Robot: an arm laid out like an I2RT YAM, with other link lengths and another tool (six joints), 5 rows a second.
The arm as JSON. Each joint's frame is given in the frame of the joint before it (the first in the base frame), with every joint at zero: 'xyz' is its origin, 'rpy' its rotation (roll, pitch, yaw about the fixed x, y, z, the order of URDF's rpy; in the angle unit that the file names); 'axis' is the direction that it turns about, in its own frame. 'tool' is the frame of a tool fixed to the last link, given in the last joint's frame.
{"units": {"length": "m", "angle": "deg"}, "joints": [
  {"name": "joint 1", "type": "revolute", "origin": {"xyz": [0.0, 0.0, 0.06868], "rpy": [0.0, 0.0, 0.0]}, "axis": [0.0, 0.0, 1.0]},
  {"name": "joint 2", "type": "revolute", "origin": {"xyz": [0.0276, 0.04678, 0.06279], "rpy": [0.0, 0.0, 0.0]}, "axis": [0.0, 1.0, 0.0]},
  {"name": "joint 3", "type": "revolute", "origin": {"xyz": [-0.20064, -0.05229, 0.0], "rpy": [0.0, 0.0, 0.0]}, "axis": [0.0, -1.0, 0.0]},
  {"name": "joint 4", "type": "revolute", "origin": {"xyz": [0.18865, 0.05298, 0.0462], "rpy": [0.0, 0.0, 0.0]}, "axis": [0.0, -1.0, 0.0]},
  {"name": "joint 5", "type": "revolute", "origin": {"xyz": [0.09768, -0.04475, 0.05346], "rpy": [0.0, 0.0, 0.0]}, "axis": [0.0, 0.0, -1.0]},
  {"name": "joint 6", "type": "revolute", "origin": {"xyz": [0.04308, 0.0, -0.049], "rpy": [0.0, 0.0, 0.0]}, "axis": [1.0, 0.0, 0.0]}
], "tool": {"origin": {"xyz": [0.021, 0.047, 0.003], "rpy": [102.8, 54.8, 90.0]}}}
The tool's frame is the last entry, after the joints.
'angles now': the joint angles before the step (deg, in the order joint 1, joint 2, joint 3, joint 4, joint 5, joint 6). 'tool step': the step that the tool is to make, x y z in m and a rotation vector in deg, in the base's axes. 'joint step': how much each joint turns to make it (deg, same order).
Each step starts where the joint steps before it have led.
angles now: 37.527, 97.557, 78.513, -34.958, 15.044, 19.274
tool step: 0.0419, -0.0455, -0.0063, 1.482, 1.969, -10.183
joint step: -9.691, 2.457, 1.328, -0.167, -1.597, 1.793
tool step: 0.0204, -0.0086, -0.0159, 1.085, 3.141, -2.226
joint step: -2.950, 5.768, 3.456, -0.173, -2.373, 0.718
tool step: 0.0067, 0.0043, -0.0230, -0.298, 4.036, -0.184
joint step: -0.002, 5.627, 2.544, -0.866, -1.142, 0.891
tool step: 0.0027, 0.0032, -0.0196, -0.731, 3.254, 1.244
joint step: 0.004, 4.399, 1.866, -0.596, -1.188, -0.801
